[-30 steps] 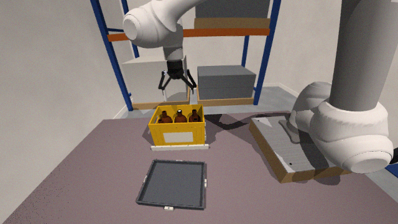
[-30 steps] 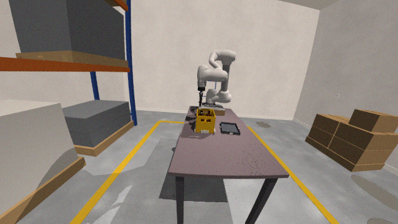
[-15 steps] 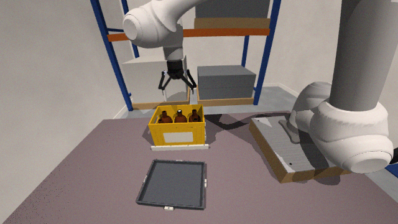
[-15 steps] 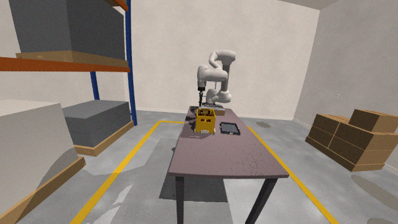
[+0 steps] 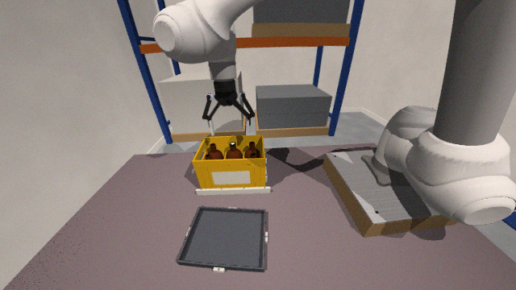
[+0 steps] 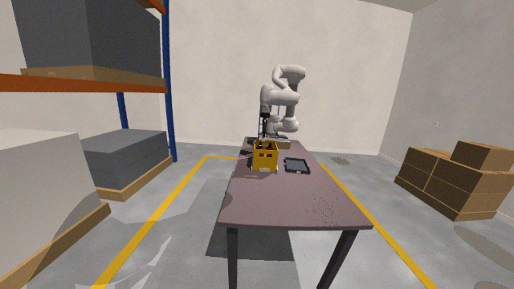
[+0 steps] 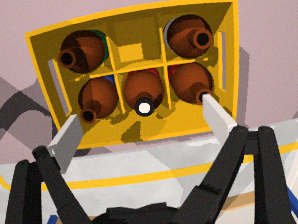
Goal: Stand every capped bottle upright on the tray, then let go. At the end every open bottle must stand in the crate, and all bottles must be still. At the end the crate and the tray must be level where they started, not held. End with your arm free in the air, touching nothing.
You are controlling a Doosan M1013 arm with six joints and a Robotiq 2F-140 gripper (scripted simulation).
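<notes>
Now: hand 150 mm above the brown capped bottle, 20 mm to the left of it and 10 mm short of it. From my hand the other things lie so: yellow crate: 150 mm below, 20 mm to the left; dark grey tray: 300 mm to the left, 220 mm below, 40 mm behind.
</notes>
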